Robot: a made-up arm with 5 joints. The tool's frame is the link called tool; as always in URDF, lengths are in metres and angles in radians. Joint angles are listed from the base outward. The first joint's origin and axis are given. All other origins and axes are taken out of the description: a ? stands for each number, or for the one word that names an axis. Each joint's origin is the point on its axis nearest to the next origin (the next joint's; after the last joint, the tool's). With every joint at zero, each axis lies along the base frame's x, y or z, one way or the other. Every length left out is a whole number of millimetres.
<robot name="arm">
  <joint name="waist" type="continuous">
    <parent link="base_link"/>
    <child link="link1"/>
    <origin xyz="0 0 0.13"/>
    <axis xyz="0 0 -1"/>
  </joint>
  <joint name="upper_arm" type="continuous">
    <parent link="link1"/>
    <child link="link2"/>
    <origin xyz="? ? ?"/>
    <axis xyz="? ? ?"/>
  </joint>
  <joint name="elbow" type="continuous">
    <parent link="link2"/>
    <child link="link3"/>
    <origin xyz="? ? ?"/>
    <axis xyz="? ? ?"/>
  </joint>
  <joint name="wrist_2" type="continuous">
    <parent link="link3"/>
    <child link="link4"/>
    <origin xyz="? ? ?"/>
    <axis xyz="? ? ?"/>
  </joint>
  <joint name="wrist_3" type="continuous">
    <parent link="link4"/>
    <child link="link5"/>
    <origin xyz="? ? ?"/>
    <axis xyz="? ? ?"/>
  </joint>
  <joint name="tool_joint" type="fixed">
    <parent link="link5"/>
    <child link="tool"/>
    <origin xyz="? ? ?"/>
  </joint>
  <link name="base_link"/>
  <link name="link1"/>
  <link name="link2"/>
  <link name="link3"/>
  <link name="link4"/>
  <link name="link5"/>
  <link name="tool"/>
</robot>
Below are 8 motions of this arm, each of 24 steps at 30 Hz.
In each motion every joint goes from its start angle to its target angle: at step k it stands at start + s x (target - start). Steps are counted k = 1, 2, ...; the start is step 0. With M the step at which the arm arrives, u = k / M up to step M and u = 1 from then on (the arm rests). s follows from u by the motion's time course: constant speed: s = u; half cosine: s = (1 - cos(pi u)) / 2; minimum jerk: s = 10 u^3 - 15 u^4 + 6 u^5.
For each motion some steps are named. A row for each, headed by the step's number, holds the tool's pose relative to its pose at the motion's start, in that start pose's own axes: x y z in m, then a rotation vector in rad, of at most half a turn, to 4 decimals.
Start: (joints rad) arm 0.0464 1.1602 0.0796 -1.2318 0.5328
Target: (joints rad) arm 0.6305 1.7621 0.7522 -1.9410 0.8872
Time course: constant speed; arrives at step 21
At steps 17, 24:
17: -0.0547 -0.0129 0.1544 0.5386 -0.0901 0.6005
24: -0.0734 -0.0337 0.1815 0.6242 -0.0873 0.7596

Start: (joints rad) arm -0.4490 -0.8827 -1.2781 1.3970 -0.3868
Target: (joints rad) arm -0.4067 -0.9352 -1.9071 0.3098 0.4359
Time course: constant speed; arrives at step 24
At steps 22, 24:
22: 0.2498 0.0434 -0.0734 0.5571 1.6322 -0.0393
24: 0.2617 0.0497 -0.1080 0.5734 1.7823 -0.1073

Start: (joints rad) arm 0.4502 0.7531 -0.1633 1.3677 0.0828
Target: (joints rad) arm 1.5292 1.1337 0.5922 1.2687 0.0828
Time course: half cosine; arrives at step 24
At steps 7, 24:
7: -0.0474 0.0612 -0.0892 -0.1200 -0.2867 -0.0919
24: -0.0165 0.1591 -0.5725 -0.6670 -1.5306 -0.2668

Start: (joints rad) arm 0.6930 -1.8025 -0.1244 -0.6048 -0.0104
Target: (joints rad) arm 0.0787 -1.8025 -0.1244 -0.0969 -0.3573
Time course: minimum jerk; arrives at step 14
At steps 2, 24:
2: 0.0001 0.0008 -0.0047 -0.0059 -0.0257 -0.0028
24: 0.1192 0.0314 -0.1867 -0.2434 -1.0653 -0.3308

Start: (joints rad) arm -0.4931 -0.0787 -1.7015 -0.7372 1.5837
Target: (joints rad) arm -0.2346 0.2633 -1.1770 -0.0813 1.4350
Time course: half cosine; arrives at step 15
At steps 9, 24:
9: -0.2855 -0.0880 -0.0008 -0.0438 0.2556 0.7827
24: -0.3788 -0.2046 0.0470 0.0366 0.3487 1.2076

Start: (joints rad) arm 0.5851 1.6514 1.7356 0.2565 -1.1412
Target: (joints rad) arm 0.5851 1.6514 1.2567 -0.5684 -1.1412
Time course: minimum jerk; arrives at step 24
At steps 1, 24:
1: -0.0001 0.0000 0.0000 0.0000 0.0004 0.0008
24: -0.0910 -0.0540 0.0247 0.0000 0.5430 1.1853

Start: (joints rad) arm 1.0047 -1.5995 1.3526 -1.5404 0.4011
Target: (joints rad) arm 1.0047 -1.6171 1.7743 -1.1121 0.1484
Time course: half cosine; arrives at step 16
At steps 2, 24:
2: -0.0060 0.0007 -0.0008 -0.0103 -0.0299 0.0124
24: -0.1107 -0.0106 -0.0683 -0.2549 -0.8193 0.2354

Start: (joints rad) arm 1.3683 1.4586 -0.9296 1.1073 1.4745
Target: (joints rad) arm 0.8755 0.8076 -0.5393 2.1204 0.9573
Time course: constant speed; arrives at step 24
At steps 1, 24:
1: -0.0145 0.0036 -0.0159 -0.0476 0.0040 0.0387
24: -0.3430 -0.1342 -0.0756 -0.7117 0.2983 1.0864

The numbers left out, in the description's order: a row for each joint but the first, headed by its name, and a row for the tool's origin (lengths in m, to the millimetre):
upper_arm: xyz -0.286 0.065 0, axis 1 0 0
elbow: xyz 0 0.137 0.049, axis 0 -1 0
wrist_2: xyz -0.084 0 -0.05, axis 0 -1 0
wrist_3: xyz 0.036 0 0.144, axis 1 0 0
tool: xyz 0 0.228 -0.004

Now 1 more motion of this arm.
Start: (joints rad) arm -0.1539 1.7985 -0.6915 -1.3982 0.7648
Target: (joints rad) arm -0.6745 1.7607 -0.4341 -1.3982 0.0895
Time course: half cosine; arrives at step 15
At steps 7, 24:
7: -0.0432 -0.0193 -0.0876 -0.2492 0.0963 -0.0587
24: -0.1191 -0.0500 -0.1766 -0.5588 0.2353 -0.0995

